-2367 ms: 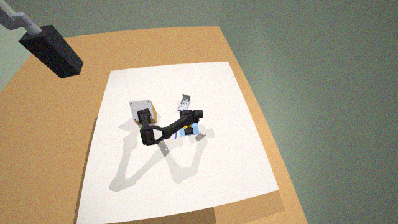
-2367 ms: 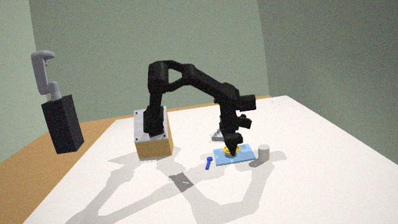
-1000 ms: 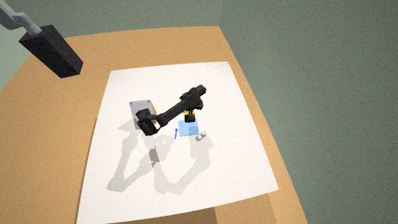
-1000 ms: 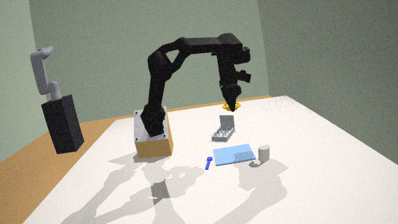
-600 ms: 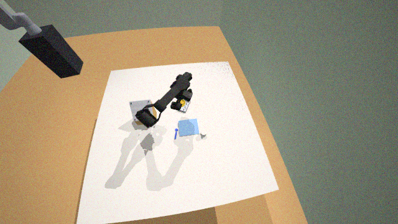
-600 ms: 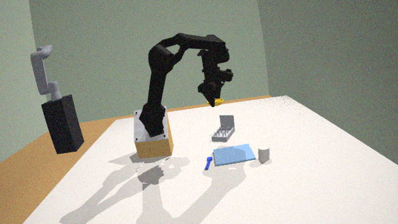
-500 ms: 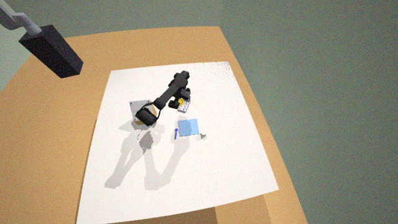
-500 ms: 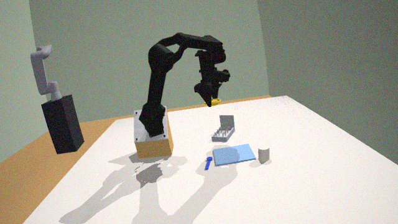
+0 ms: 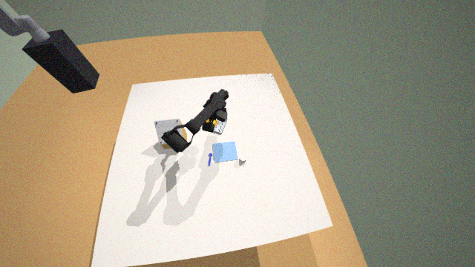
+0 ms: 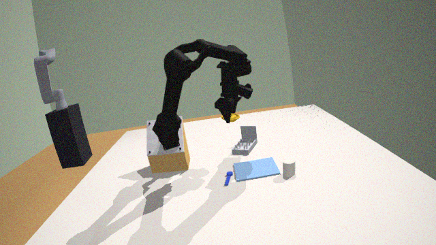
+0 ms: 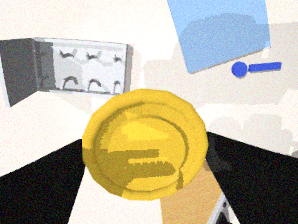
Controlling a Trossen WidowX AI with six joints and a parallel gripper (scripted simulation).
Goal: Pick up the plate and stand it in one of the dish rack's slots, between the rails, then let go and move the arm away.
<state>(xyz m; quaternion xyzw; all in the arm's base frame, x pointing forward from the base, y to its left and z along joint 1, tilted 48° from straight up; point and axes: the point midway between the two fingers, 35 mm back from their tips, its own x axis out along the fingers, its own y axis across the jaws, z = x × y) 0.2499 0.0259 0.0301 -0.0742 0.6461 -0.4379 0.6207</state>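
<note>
Now: the grey dish rack 6 cm ahead of my gripper tip, 7 cm to the left of it and 13 cm below it. From my gripper tip the other things lie so: blue spoon 6 cm behind, 16 cm to the right, 15 cm below; yellow plate 1 cm above.
</note>
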